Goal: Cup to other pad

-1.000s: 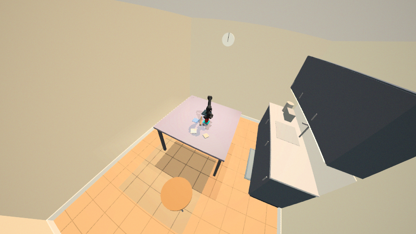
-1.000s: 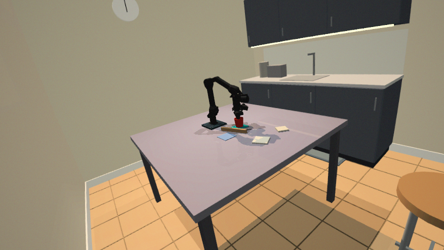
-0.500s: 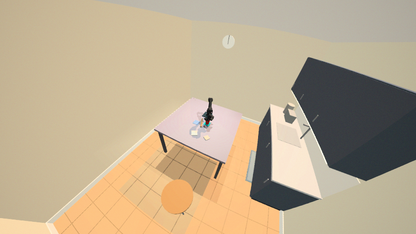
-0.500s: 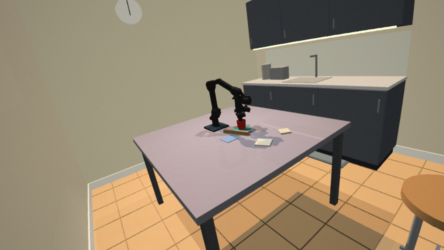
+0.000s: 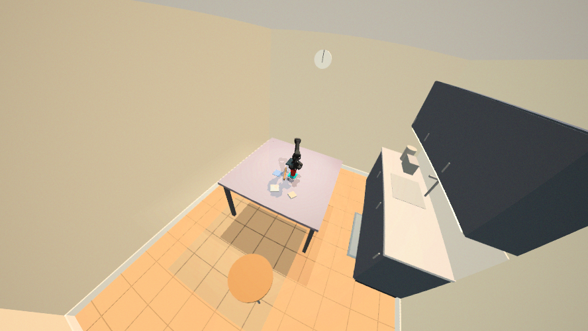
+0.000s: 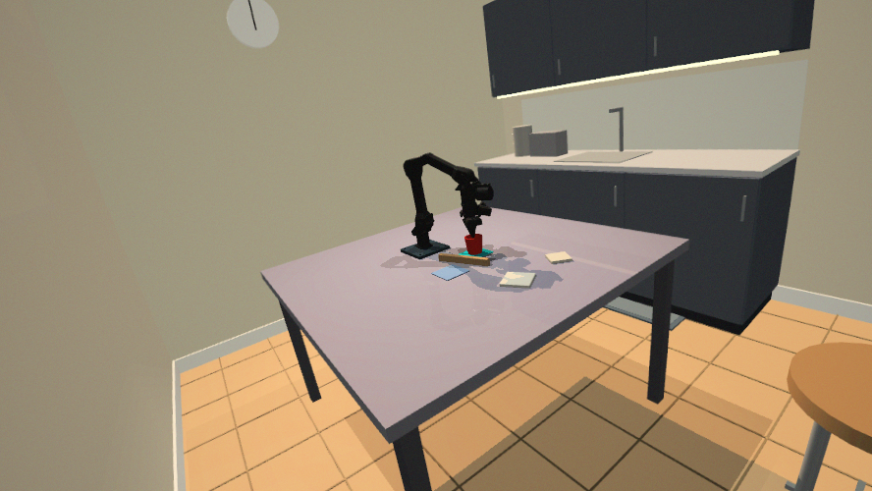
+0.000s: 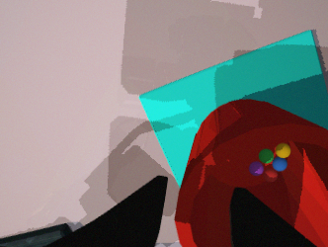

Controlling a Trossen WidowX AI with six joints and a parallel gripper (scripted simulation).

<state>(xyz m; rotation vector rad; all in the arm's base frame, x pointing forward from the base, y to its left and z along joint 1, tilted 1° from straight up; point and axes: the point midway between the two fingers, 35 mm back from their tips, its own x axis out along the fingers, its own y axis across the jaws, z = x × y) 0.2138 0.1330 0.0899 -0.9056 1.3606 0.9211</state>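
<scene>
Now: gripper tip 30 mm short of the red cup, 30 mm above it and 10 mm to the left of it. The rest, counted from my gripper tip: wooden bar 100 mm to the right, 80 mm ahead, 60 mm below; then pale blue pad 190 mm to the right, 120 mm ahead, 70 mm below; then turquoise pad 70 mm below, 30 mm ahead, 10 mm to the right.
</scene>
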